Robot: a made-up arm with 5 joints.
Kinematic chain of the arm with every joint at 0, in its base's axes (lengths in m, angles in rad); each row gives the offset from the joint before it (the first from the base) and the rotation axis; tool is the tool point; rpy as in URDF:
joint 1: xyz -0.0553 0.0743 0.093 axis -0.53 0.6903 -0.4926
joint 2: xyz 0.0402 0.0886 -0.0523 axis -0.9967 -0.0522 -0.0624
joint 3: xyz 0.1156 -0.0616 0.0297 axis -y
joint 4: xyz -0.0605 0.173 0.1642 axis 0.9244 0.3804 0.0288
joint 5: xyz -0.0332 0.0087 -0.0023 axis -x
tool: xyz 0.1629 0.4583 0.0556 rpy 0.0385 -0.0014 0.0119
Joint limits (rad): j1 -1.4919..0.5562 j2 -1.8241..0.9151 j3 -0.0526..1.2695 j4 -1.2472..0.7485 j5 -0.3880..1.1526
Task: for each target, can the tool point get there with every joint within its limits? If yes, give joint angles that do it. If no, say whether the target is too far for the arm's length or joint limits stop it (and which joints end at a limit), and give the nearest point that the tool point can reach.
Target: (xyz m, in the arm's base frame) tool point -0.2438 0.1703 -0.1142
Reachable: no: joint limits stop it (at a limit: joint 1, joint 3, joint 4, joint 5) | nearest point -0.6139 0.3239 -0.0876 | short by 0.402 m
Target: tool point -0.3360 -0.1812 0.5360
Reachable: yes | joints -0.8982 -1.1394 0.7873 0.2409 0.0547
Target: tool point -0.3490 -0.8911 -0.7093
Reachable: no: too far | nearest point -0.1730 -0.3585 -0.1153 | short by 0.817 m
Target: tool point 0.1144 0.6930 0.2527
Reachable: yes | joints 0.0323 -0.2244 0.9843 0.0525 0.4398
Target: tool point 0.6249 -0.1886 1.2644
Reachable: no: too far | nearest point 0.2699 -0.0234 0.6772 | short by 0.706 m
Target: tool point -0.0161 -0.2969 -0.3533
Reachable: no: joint limits stop it (at a limit: joint 2, joint 3, joint 4, joint 5) | nearest point 0.0438 -0.3025 -0.1884 | short by 0.176 m
